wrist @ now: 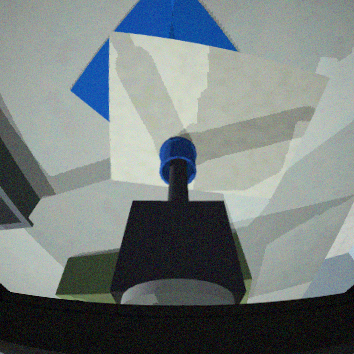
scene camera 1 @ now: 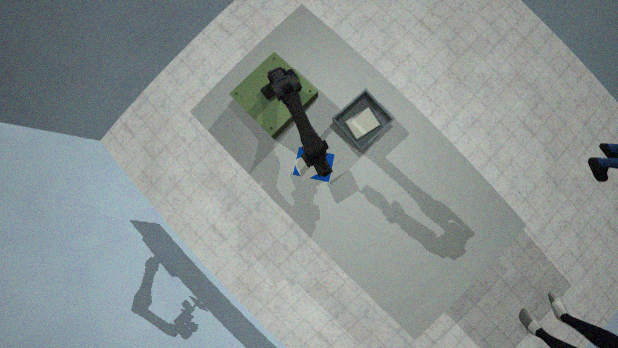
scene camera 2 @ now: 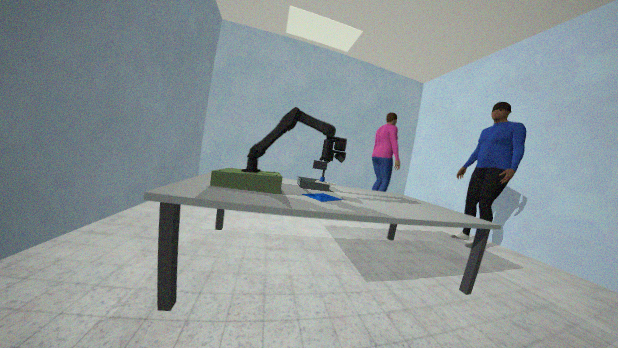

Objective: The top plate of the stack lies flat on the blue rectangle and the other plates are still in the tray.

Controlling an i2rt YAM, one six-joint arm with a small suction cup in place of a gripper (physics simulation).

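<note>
My suction cup is blue, points down and holds a cream plate by its upper face. The plate looks about level. It hangs above the table, over part of the blue rectangle, turned relative to it in the wrist view. In scene camera 1 the arm hides the cup and part of the plate. The grey tray stands beside the rectangle. A cream plate shows inside it; how many lie beneath cannot be told.
The arm stands on a green block on the grey table. Part of the tray's dark wall shows at the left of the wrist view. A person in pink and one in blue stand beyond the table.
</note>
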